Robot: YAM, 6 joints.
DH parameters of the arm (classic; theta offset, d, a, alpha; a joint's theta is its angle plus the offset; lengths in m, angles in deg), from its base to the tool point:
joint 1: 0 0.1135 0.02 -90
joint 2: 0 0 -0.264 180
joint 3: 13.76 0 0.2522 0
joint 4: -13.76 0 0.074 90
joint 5: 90 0 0 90
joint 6: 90 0.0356 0 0
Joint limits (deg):
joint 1: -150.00..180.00
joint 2: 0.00..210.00
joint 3: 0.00..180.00
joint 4: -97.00..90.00
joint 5: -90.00..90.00
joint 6: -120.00..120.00
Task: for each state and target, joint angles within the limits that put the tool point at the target. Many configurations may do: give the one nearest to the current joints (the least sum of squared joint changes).
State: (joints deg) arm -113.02 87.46 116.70 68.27 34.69 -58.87
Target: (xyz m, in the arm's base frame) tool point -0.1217 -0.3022 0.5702
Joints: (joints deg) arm -108.38 99.99 108.82 66.31 34.60 -58.87
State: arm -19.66 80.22 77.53 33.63 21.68 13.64
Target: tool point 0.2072 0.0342 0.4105
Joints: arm 12.46 53.42 48.87 29.02 18.53 13.64
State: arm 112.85 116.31 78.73 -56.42 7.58 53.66
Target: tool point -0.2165 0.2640 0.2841
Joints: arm 129.98 97.11 85.99 -59.23 5.97 53.66
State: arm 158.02 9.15 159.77 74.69 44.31 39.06
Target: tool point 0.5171 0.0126 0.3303
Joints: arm 178.58 22.89 152.28 72.71 45.64 39.06
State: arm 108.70 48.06 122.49 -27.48 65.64 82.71
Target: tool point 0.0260 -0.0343 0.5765
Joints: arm 86.41 41.94 105.10 -37.91 52.11 82.71
